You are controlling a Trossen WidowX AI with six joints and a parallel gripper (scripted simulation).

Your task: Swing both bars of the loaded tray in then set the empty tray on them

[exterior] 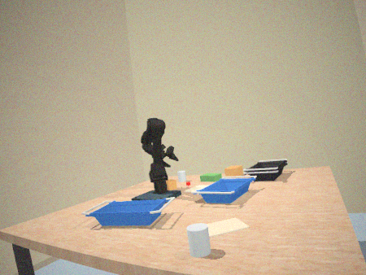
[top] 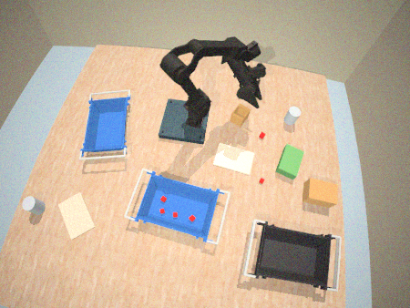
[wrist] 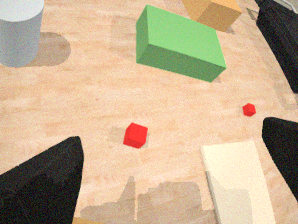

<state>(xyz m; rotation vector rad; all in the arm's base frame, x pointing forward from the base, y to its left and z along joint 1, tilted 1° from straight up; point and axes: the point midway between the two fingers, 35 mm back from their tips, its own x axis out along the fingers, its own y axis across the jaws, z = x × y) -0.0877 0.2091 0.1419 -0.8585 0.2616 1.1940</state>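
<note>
My gripper tip is 1 cm past the small brown box, 6 cm to the left of it and 13 cm above it. Also, from my gripper tip: blue tray 21 cm ahead, 58 cm to the right, 10 cm below; green block 14 cm ahead, 19 cm to the left, 13 cm below; orange box 24 cm ahead, 32 cm to the left, 12 cm below.
</note>
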